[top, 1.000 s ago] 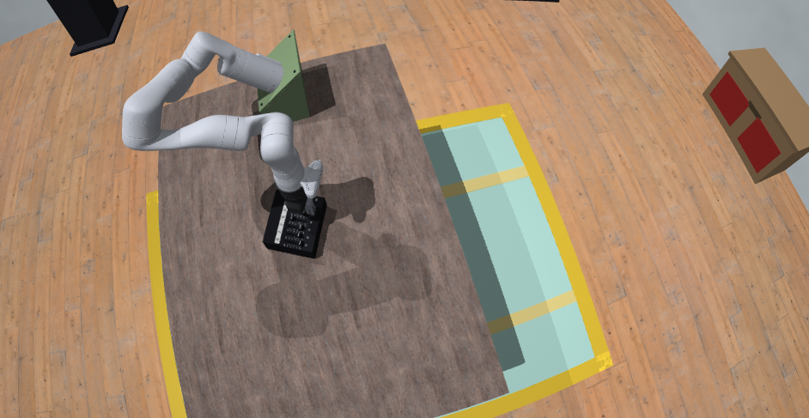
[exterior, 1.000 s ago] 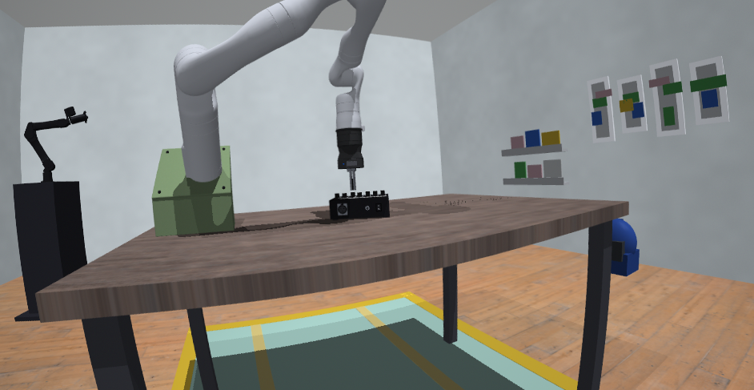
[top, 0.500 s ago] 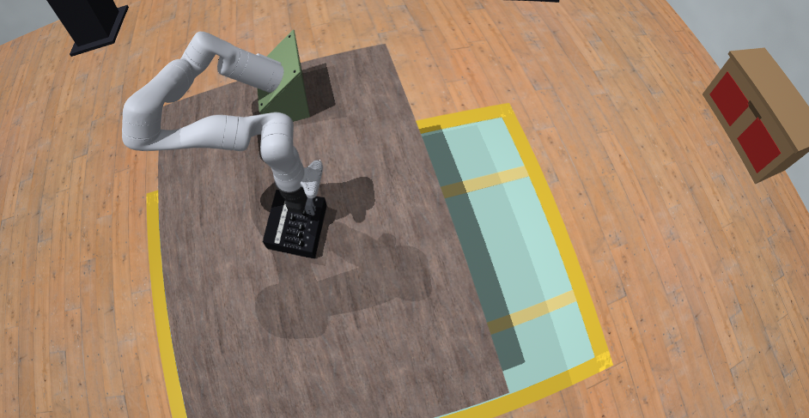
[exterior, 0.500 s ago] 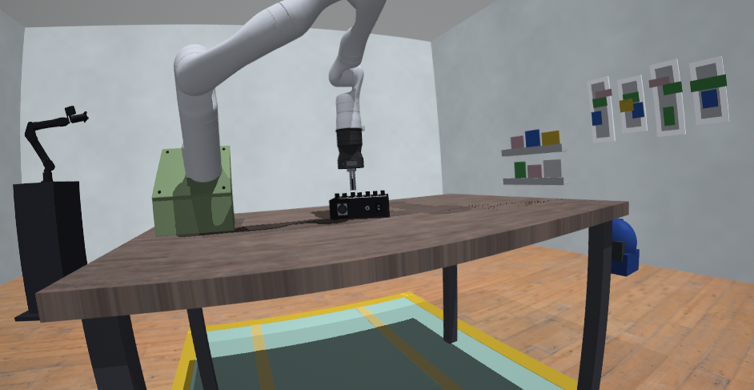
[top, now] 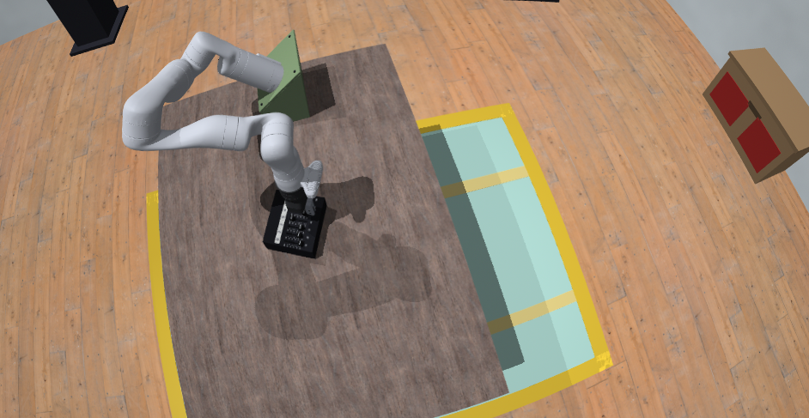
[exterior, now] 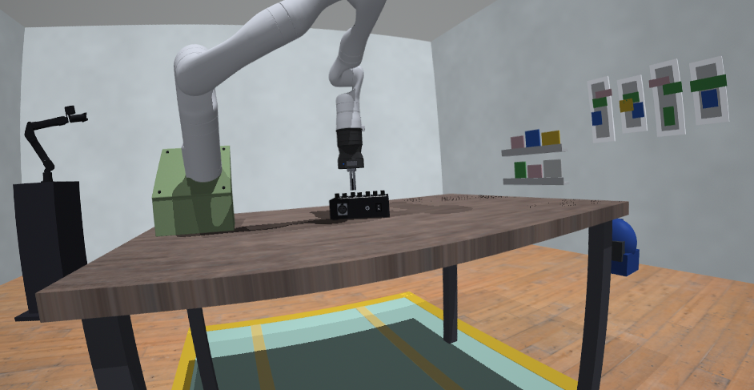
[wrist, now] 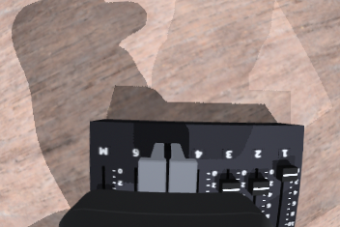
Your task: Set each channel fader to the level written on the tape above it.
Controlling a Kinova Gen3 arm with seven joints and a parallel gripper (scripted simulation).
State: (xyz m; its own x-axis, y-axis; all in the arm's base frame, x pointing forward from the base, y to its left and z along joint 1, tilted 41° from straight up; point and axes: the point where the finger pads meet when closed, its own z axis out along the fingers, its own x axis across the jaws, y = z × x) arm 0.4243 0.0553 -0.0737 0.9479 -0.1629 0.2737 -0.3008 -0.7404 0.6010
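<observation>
Right now my hand is 50 mm past the master fader cap, 20 mm to the left of it and 30 mm above it.
</observation>
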